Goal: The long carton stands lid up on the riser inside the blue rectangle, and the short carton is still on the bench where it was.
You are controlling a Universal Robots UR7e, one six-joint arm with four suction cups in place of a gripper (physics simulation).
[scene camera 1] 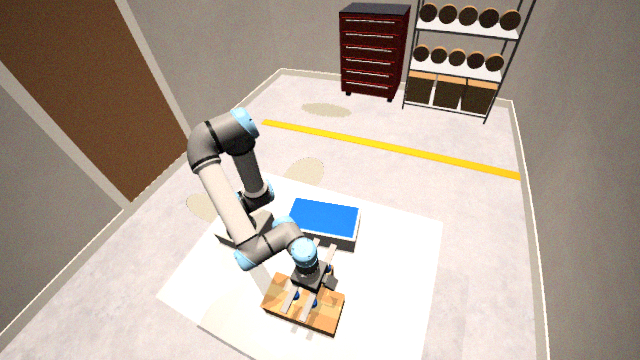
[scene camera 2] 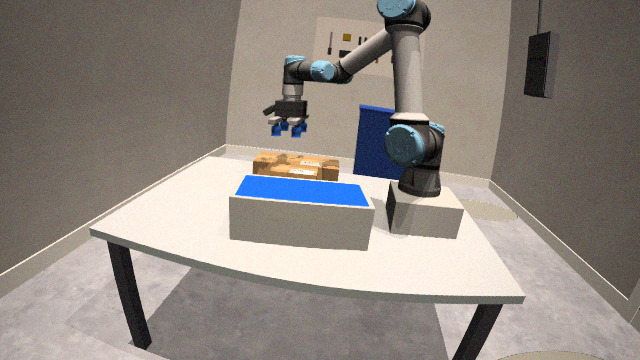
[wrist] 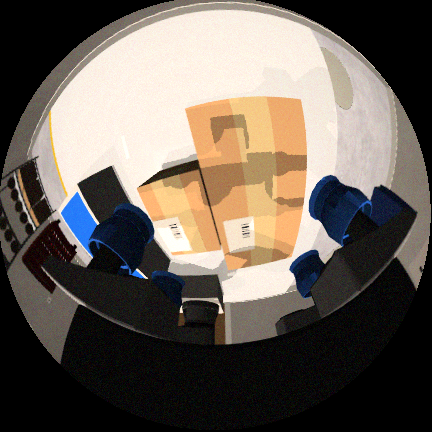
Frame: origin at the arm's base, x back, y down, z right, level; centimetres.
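Seen in the pictures: end effector, tool point: (scene camera 2: 289, 133) (wrist: 236, 252); arm's base, origin of the base link: (scene camera 2: 419, 190) (wrist: 200, 305).
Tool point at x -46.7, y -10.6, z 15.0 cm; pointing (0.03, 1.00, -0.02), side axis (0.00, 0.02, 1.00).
Offsets run from my tool point to a thing's top centre. Level surfaces: height alone.
The long carton @[dx +3.0, dy +10.7, dz +5.3 cm] (scene camera 1: 325, 322) (scene camera 2: 327, 162) (wrist: 287, 140) lies flat on the bench @[dy +20.8 cm] (scene camera 1: 395, 280) (scene camera 2: 165, 210), with a tape strip and white label on top. The short carton @[dx +4.2, dy +10.7, dz -8.0 cm] (scene camera 2: 285, 173) (wrist: 190, 210) stands close beside it, on the riser side, and is mostly hidden by my gripper in scene camera 1. The riser @[dx +10.5, dy +8.8, dz -34.4 cm] (scene camera 1: 345, 243) (scene camera 2: 300, 222) (wrist: 107, 190) is a pale box bearing the blue rectangle @[dx +10.5, dy +8.8, dz -34.4 cm] (scene camera 1: 325, 218) (scene camera 2: 300, 191) (wrist: 79, 214), with no carton on it. My gripper (scene camera 1: 310, 287) (scene camera 2: 289, 130) (wrist: 232, 250) hangs above the cartons, four blue cups pointing down, holding nothing.
The arm's base block (scene camera 2: 425, 220) stands on the bench beside the riser. A red drawer cabinet (scene camera 1: 372, 55) and a shelf rack (scene camera 1: 460, 74) stand against the far wall. A blue panel (scene camera 2: 372, 142) stands behind the bench in scene camera 2.
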